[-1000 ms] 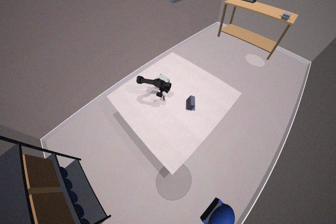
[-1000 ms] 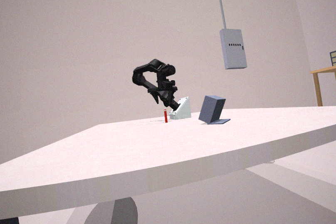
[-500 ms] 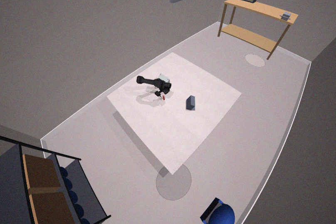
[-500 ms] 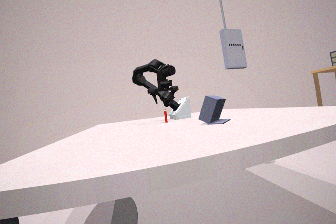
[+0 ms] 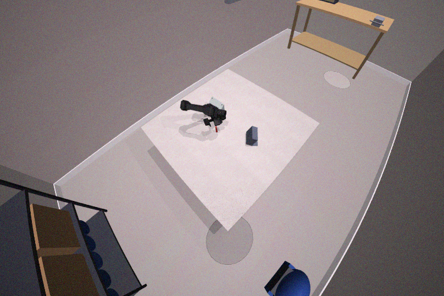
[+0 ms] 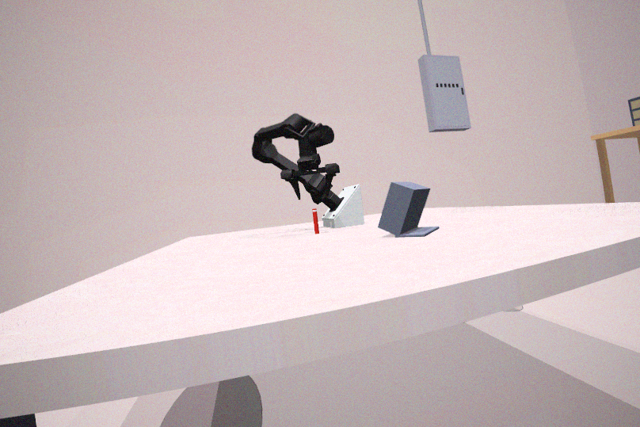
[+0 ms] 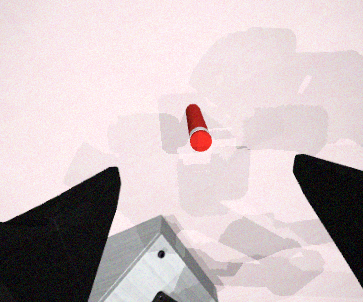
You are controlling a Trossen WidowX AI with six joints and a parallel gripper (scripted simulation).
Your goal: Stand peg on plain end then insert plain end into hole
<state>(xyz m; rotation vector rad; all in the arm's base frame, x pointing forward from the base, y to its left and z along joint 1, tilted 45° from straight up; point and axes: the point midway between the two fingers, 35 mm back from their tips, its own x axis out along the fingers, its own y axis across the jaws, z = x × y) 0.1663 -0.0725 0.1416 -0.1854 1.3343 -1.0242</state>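
My gripper tip is 6 cm above the red peg. Round my gripper tip: sloped panel (31 cm ahead, 12 cm to the left, 5 cm below).
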